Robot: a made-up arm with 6 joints. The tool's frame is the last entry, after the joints.
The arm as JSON. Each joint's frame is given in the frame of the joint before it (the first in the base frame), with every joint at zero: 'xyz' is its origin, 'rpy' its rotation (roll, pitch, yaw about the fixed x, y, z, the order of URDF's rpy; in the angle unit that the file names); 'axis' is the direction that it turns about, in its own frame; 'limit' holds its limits. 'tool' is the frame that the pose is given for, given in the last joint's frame.
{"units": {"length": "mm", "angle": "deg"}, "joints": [
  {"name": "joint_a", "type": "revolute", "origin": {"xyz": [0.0, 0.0, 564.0], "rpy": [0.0, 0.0, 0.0]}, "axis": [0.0, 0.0, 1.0], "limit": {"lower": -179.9, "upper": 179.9}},
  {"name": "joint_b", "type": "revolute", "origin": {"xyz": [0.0, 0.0, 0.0], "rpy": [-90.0, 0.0, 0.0]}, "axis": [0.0, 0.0, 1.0], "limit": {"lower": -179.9, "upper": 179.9}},
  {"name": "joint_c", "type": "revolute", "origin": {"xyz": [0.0, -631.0, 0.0], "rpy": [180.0, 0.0, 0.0]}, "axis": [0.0, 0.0, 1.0], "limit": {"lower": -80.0, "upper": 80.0}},
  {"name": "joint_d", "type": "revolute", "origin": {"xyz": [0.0, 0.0, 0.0], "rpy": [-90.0, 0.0, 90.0]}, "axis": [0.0, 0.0, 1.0], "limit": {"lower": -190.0, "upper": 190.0}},
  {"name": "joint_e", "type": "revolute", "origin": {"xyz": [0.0, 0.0, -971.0], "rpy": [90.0, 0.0, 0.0]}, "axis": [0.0, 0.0, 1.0], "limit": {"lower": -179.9, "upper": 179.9}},
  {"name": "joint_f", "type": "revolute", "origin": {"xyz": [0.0, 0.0, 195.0], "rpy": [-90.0, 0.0, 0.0]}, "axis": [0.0, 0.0, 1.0], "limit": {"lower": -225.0, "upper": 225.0}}
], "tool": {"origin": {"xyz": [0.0, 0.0, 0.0], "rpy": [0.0, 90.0, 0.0]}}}
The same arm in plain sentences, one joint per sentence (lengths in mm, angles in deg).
The arm has six revolute joints in a row. What follows holds with every joint at zero, and every direction is one of the base frame's. Joint 1 is mounted 564 mm along +z from the base frame's origin and rotates about +z, from -179.9 to 179.9 deg. Joint 2 is mounted at the same point as joint 1 and rotates about +y, from -179.9 to 179.9 deg. Joint 3 is mounted 631 mm along +z from joint 2 and rotates about -y, from -80 to 80 deg. Joint 4 is mounted at the same point as joint 3 and rotates about -x, from -190 to 190 deg. Joint 5 is mounted 971 mm along +x from joint 4 and rotates about -y, from -179.9 to 179.9 deg. Joint 6 is mounted 195 mm along -y from joint 5 and rotates about -x, from -225 to 225 deg. The tool frame, which is the frame that the pose is given for, is mounted at the same point as joint 6; its axes are parallel to the base frame's.
